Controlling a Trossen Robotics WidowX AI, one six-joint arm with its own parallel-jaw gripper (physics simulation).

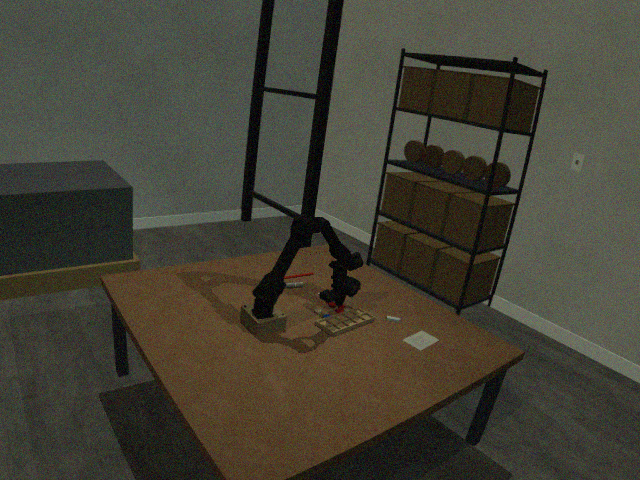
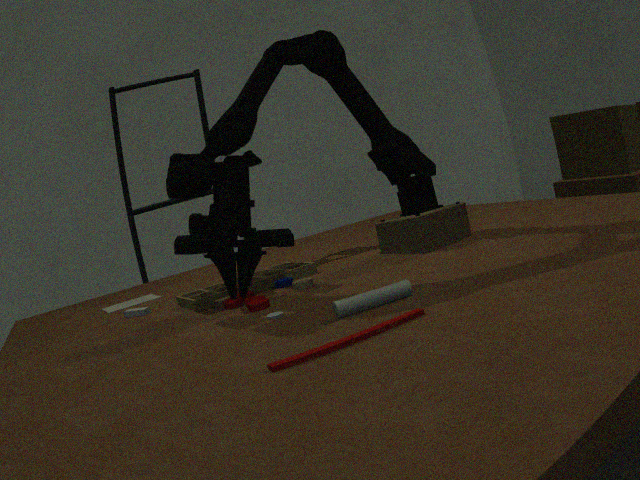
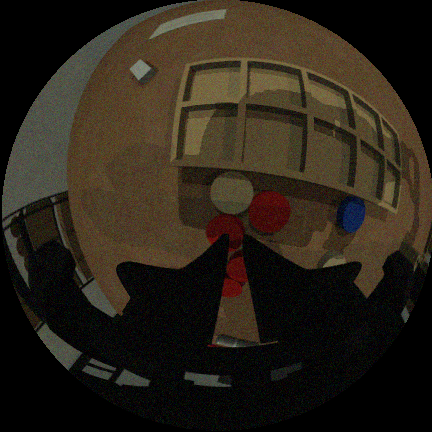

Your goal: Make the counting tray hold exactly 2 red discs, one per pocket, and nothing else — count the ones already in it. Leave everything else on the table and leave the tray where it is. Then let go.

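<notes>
The wooden counting tray [image 1: 368,316] [image 2: 196,301] [image 3: 240,105] lies on the table, and all the pockets I can see are empty. Beside its near edge lie a beige disc [image 3: 231,192], a red disc [image 3: 268,211] [image 2: 257,302] and a blue disc [image 3: 351,214] [image 2: 283,282] [image 1: 326,314]. My gripper [image 3: 234,238] [image 2: 238,291] [image 1: 335,305] is down at the table, its fingers closed on the near edge of another red disc [image 3: 224,225] [image 2: 232,303]. Two more red discs [image 3: 238,268] [image 3: 231,288] show on the table through the gap between the fingers.
A long red rod [image 2: 347,340] [image 1: 299,275] and a grey cylinder [image 2: 372,297] [image 1: 294,285] lie nearer the arm's base. A small white block [image 1: 393,317] [image 3: 142,69] and a white sheet [image 1: 421,340] lie past the tray. A shelf rack [image 1: 391,143] stands off the table.
</notes>
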